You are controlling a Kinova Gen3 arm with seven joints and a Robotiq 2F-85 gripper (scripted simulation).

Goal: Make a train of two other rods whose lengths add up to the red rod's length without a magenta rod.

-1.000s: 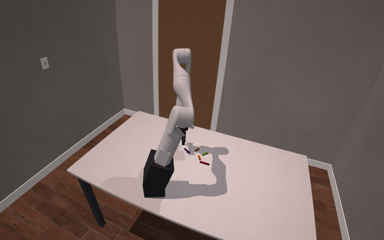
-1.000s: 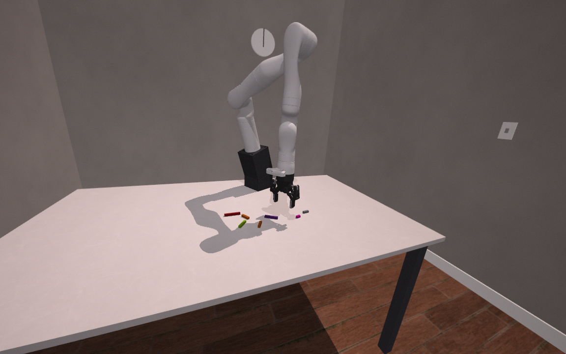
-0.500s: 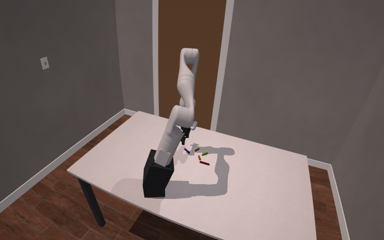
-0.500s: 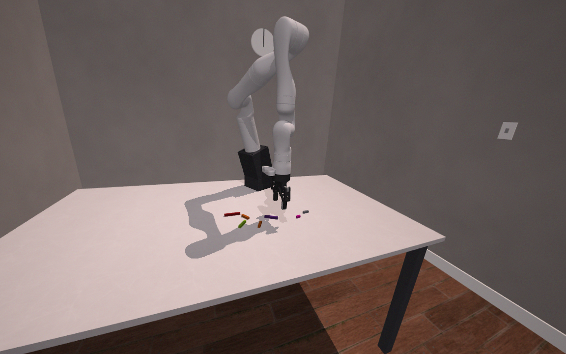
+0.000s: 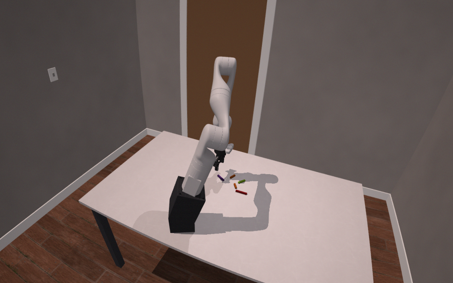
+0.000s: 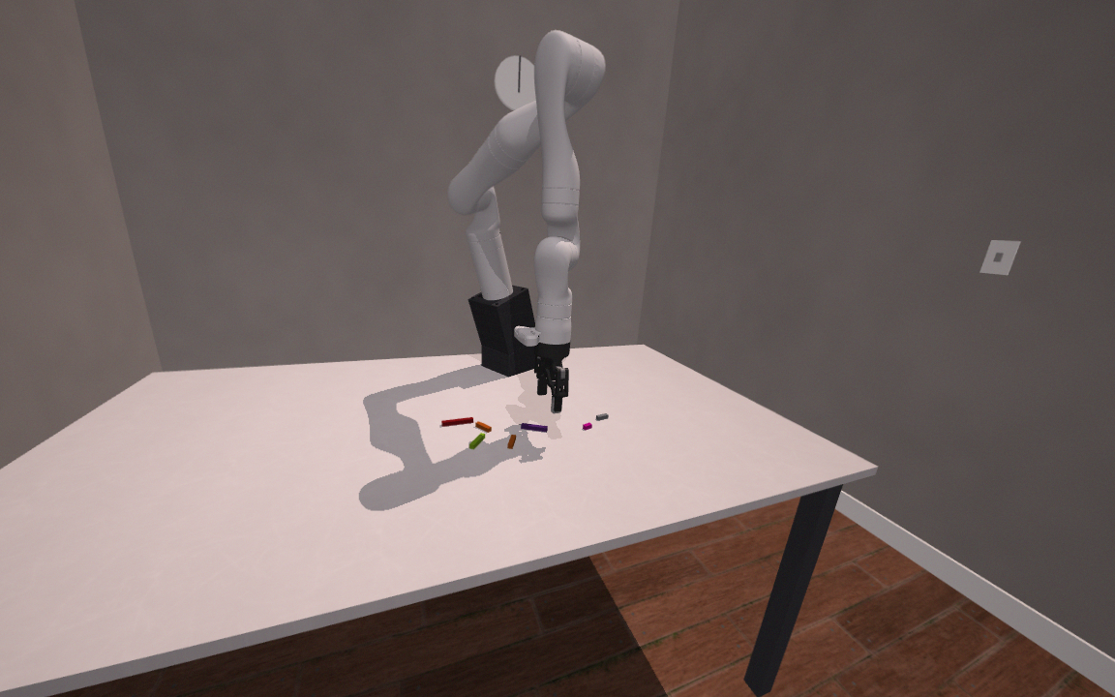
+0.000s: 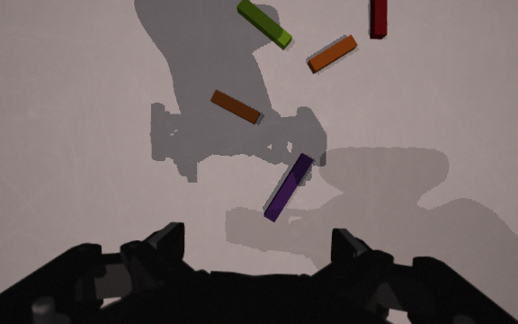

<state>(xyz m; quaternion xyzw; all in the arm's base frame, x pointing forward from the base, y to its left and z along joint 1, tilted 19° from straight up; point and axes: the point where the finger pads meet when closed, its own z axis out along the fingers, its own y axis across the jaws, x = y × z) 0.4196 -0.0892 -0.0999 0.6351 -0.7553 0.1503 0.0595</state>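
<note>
The grey rod lies 16 cm to the left of my hand and 7 cm below it. The rest, counted from my hand: purple rod: 7 cm below, 3 cm behind, 2 cm to the right; then magenta rod: 10 cm to the left, 7 cm below, 2 cm ahead; then lime rod: 15 cm to the right, 7 cm below, 3 cm behind.
</note>
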